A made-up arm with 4 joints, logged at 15 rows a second.
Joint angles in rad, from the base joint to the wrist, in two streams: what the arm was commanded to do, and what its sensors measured. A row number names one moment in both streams.
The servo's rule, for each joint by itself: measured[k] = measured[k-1] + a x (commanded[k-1-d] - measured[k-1]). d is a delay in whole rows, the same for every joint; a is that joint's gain. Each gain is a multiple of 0.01, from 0.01 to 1. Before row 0 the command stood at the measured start. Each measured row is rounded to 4 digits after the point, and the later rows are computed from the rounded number. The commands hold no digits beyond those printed.
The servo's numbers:
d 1
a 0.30 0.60 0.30 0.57
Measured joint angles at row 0:
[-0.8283, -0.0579, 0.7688, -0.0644]
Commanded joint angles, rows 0 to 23:
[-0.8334, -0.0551, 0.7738, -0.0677]
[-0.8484, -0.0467, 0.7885, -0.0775]
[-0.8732, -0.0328, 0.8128, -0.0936]
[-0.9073, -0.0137, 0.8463, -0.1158]
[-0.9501, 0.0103, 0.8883, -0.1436]
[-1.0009, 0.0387, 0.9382, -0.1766]
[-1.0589, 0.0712, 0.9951, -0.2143]
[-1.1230, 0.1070, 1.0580, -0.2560]
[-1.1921, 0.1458, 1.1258, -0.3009]
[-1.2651, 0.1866, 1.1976, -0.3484]
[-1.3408, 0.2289, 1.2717, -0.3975]
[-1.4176, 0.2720, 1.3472, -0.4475]
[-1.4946, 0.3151, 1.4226, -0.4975]
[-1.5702, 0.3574, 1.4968, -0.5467]
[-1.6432, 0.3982, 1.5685, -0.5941]
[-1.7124, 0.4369, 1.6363, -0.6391]
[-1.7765, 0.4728, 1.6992, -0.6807]
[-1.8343, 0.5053, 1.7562, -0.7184]
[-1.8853, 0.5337, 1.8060, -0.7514]
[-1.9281, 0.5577, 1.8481, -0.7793]
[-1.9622, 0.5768, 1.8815, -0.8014]
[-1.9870, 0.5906, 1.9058, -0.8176]
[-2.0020, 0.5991, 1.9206, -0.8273]
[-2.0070, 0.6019, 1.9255, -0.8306]
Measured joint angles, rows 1 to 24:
[-0.8283, -0.0579, 0.7688, -0.0644]
[-0.8298, -0.0562, 0.7703, -0.0663]
[-0.8354, -0.0505, 0.7758, -0.0727]
[-0.8467, -0.0399, 0.7869, -0.0846]
[-0.8649, -0.0242, 0.8047, -0.1024]
[-0.8905, -0.0035, 0.8298, -0.1259]
[-0.9236, 0.0218, 0.8623, -0.1548]
[-0.9642, 0.0514, 0.9021, -0.1887]
[-1.0118, 0.0848, 0.9489, -0.2271]
[-1.0659, 0.1214, 1.0020, -0.2692]
[-1.1257, 0.1605, 1.0607, -0.3143]
[-1.1902, 0.2015, 1.1240, -0.3617]
[-1.2584, 0.2438, 1.1910, -0.4106]
[-1.3293, 0.2866, 1.2605, -0.4601]
[-1.4016, 0.3291, 1.3314, -0.5095]
[-1.4741, 0.3706, 1.4025, -0.5577]
[-1.5456, 0.4104, 1.4726, -0.6041]
[-1.6149, 0.4478, 1.5406, -0.6478]
[-1.6807, 0.4823, 1.6053, -0.6880]
[-1.7421, 0.5131, 1.6655, -0.7241]
[-1.7979, 0.5399, 1.7203, -0.7556]
[-1.8472, 0.5620, 1.7687, -0.7817]
[-1.8891, 0.5792, 1.8098, -0.8022]
[-1.9230, 0.5911, 1.8430, -0.8165]

